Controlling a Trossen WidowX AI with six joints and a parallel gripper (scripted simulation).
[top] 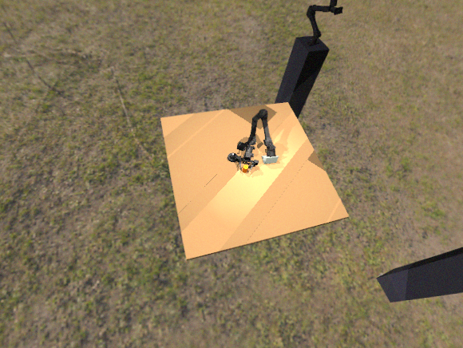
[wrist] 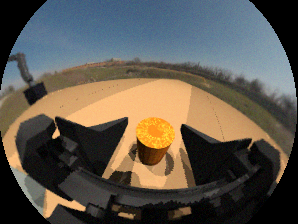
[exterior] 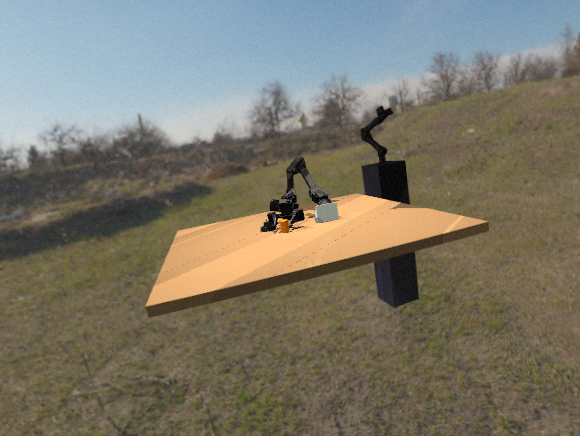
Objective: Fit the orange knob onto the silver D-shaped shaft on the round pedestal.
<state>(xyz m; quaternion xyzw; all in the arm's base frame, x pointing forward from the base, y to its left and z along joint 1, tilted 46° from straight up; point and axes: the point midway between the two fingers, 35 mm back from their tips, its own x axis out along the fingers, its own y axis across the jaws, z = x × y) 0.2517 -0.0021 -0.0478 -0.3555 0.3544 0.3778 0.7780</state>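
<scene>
Now: the orange knob 2 cm to the right of my gripper tip and 1 cm behind it. Round my gripper tip: round dark pedestal 17 cm to the right, 4 cm ahead, 2 cm below.
</scene>
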